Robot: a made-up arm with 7 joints.
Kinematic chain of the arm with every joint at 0, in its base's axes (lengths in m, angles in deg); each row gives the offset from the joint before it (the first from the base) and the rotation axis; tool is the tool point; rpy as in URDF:
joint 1: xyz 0 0 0.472 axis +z
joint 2: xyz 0 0 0 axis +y
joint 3: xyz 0 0 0.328 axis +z
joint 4: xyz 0.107 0 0 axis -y
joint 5: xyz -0.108 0 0.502 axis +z
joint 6: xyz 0 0 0 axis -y
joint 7: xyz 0.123 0 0 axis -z
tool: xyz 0 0 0 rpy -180 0 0
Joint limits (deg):
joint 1: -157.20..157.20
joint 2: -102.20..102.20
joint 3: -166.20..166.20
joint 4: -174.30..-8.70
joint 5: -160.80..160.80
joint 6: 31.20..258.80
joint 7: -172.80..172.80
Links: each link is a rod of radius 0.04 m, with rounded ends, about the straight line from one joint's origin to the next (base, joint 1, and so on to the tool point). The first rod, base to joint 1, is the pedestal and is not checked.
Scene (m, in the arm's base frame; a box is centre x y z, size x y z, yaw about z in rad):
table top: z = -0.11
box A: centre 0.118 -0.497 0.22 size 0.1 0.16 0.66 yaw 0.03
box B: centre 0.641 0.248 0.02 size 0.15 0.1 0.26 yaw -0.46
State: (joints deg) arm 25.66 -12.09 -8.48 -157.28 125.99 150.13 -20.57
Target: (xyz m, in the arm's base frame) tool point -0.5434 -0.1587 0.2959
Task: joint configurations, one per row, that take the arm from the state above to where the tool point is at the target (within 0.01 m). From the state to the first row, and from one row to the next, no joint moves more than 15 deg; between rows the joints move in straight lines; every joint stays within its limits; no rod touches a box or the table.
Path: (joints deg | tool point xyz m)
1: 11.73 -4.77 -20.72 -160.68 122.52 153.03 -22.19 | 0.3331 -0.1412 0.3140
2: -2.20 2.55 -32.95 -164.09 119.05 155.92 -23.81 | 0.1882 -0.2583 0.2746
3: -16.14 9.87 -45.19 -167.49 115.57 158.82 -25.43 | 0.0112 -0.2878 0.2605
4: -30.07 17.19 -57.43 -170.90 112.10 161.72 -27.05 | -0.1488 -0.2302 0.2714
5: -44.00 24.50 -69.67 -174.30 108.63 164.61 -28.67 | -0.2523 -0.1103 0.3033
6: -44.22 9.95 -80.79 -163.48 109.46 159.65 -26.65 | -0.2986 -0.1863 0.3096
7: -44.44 -4.60 -91.92 -152.67 110.28 154.69 -24.62 | -0.3705 -0.2244 0.3301
8: -44.67 -19.15 -103.05 -141.85 111.11 149.73 -22.60 | -0.4591 -0.2137 0.3341
9: -44.89 -33.71 -114.18 -131.03 111.93 144.76 -20.57 | -0.5434 -0.1587 0.2959

